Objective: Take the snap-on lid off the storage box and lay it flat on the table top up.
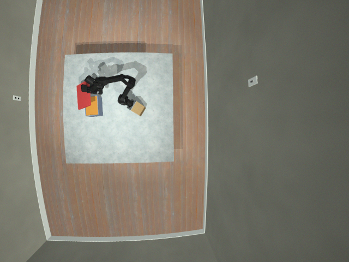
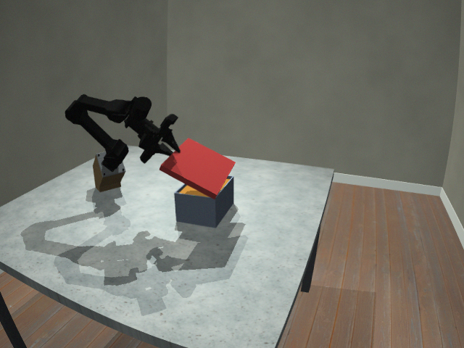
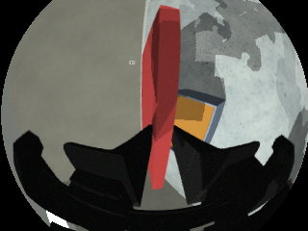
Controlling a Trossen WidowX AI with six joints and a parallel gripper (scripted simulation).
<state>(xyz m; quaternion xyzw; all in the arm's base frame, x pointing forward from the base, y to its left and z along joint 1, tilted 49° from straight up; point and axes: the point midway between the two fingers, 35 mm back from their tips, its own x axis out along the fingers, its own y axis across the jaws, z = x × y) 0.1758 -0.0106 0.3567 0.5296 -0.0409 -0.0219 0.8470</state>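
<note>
Now: hand 100 mm short of the red lid, 50 mm above it and 10 mm to the left of it. Also, from my hand: storage box (210 mm below, 100 mm ahead, 80 mm to the left).
</note>
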